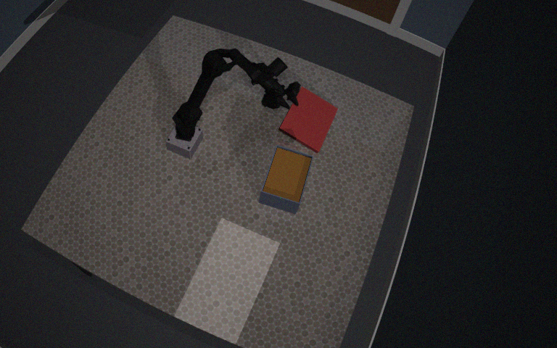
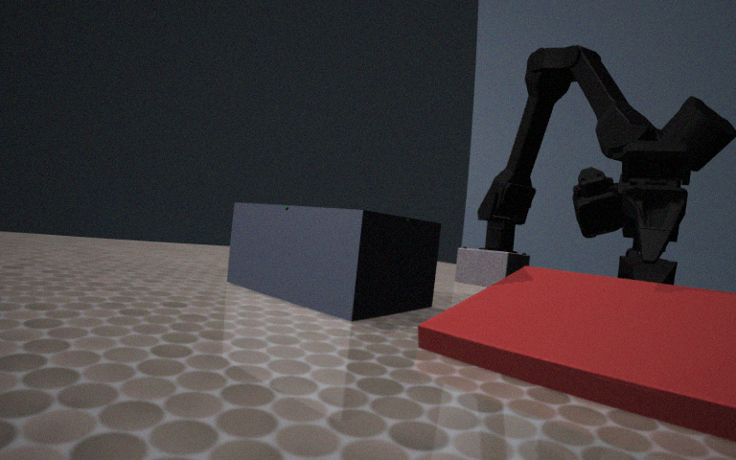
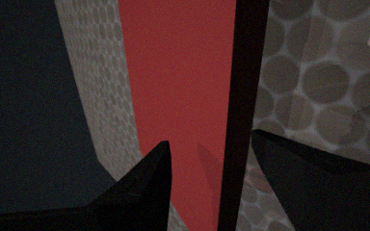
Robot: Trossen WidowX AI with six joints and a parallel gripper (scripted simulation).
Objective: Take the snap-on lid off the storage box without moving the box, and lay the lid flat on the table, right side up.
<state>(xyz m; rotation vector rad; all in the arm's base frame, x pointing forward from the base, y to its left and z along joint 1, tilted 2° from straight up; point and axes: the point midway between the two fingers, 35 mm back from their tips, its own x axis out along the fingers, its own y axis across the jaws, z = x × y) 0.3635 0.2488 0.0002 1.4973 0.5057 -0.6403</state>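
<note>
The flat red lid is 80 mm ahead of my gripper tip, 30 mm below it and 20 mm to the right of it. Also, from my gripper tip: blue-grey storage box: 330 mm to the right, 30 mm ahead, 10 mm below.
</note>
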